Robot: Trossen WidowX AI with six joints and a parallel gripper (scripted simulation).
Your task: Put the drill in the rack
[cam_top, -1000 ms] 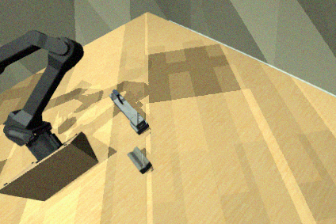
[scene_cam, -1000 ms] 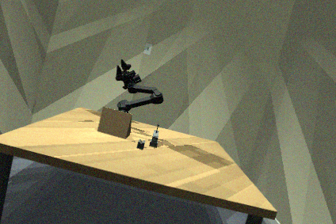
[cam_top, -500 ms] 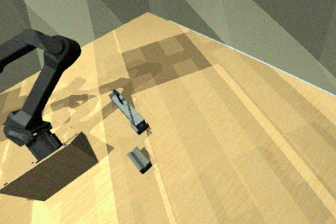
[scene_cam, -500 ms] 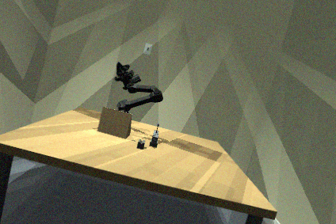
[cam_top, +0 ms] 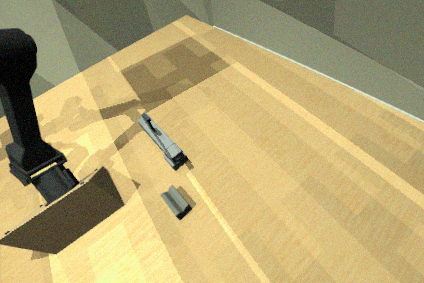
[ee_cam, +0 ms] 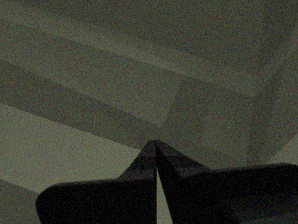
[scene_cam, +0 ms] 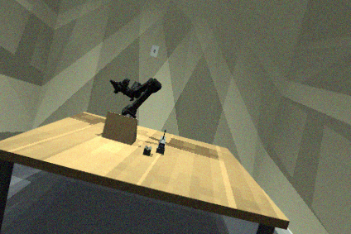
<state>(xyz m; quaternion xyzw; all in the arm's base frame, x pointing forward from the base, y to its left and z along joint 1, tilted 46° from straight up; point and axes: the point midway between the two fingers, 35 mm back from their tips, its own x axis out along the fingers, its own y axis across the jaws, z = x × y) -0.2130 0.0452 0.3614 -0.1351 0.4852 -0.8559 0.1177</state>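
Right now the key is 50 cm ahead of my gripper tip, 23 cm to the right of it and 24 cm below it. Also, from my gripper tip: grey holder block: 50 cm ahead, 27 cm to the right, 30 cm below; drill: 51 cm ahead, 29 cm to the right, 29 cm below; rack: 44 cm ahead, 44 cm to the right, 32 cm below.
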